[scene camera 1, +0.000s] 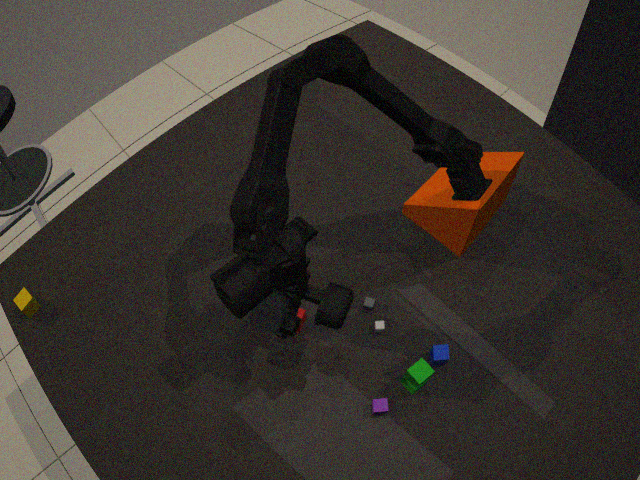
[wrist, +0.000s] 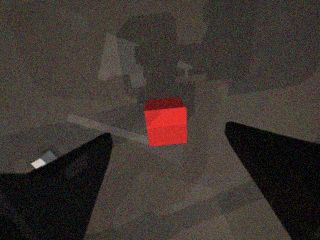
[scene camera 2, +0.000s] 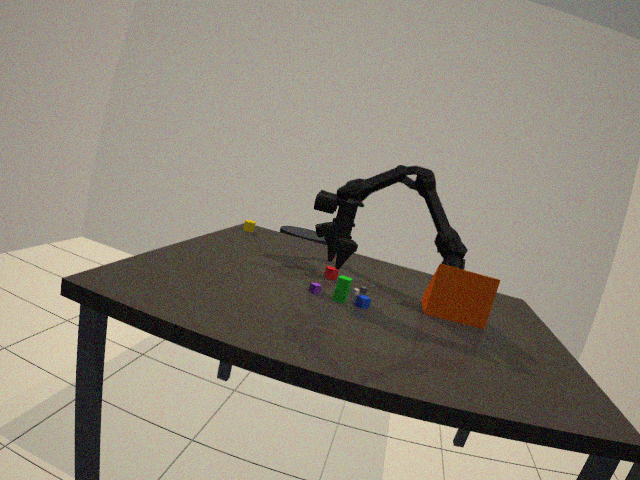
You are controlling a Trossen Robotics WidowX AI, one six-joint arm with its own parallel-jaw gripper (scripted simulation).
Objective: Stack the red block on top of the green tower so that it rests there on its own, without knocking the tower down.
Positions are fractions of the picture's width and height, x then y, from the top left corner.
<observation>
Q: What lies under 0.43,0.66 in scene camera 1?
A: My gripper.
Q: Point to a red block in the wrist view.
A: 0.52,0.51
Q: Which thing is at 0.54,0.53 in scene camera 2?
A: My gripper.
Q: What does my gripper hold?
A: Nothing.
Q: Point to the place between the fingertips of my gripper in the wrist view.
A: At 0.53,0.55
</observation>
